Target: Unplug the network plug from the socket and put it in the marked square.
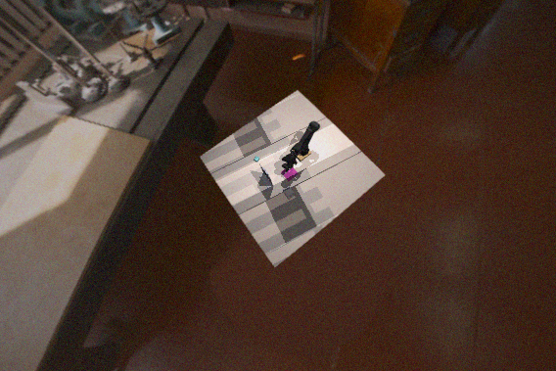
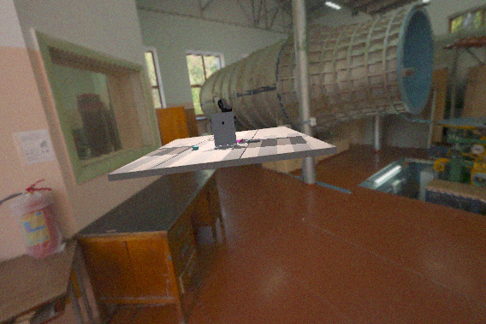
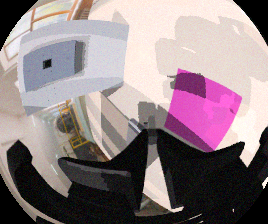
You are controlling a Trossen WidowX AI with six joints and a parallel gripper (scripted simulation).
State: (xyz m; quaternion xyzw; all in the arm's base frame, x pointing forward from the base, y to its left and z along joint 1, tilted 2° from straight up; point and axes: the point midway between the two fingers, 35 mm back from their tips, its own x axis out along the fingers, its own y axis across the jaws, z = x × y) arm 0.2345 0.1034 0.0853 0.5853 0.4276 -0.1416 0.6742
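Right now the magenta marked square is 100 mm below my gripper tip, 30 mm behind it and 10 mm to the right of it. Round my gripper tip: dark grey flat piece (160 mm to the left, 90 mm below, 70 mm ahead); then network plug (10 mm ahead); then grey upright panel (180 mm ahead, 40 mm to the right, 20 mm above).
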